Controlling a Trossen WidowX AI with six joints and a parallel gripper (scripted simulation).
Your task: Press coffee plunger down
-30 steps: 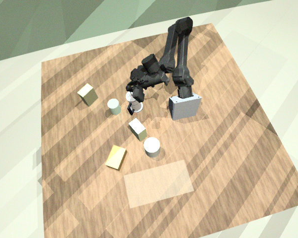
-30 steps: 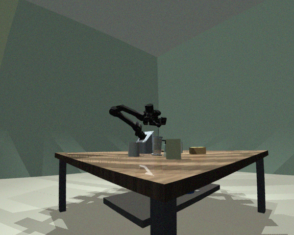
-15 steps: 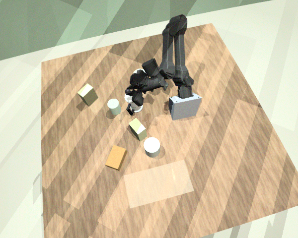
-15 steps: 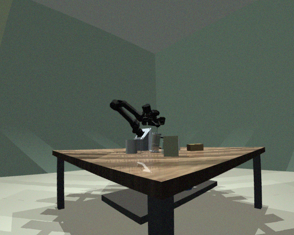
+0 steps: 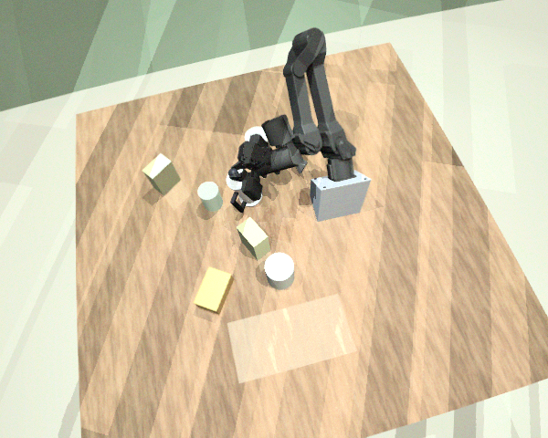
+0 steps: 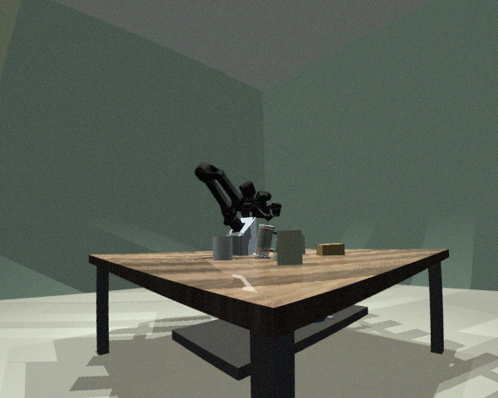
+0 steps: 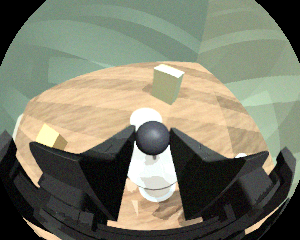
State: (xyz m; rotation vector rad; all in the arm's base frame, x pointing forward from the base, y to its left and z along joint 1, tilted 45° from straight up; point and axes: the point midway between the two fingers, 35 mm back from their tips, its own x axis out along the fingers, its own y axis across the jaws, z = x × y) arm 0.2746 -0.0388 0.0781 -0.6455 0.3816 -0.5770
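Right now the coffee press is 90 mm below my gripper tip, 10 mm to the left of it and 10 mm behind it. Also, from my gripper tip: pale green cylinder (130 mm below, 80 mm ahead, 30 mm to the right); orange box (270 mm to the left, 150 mm below, 140 mm ahead).
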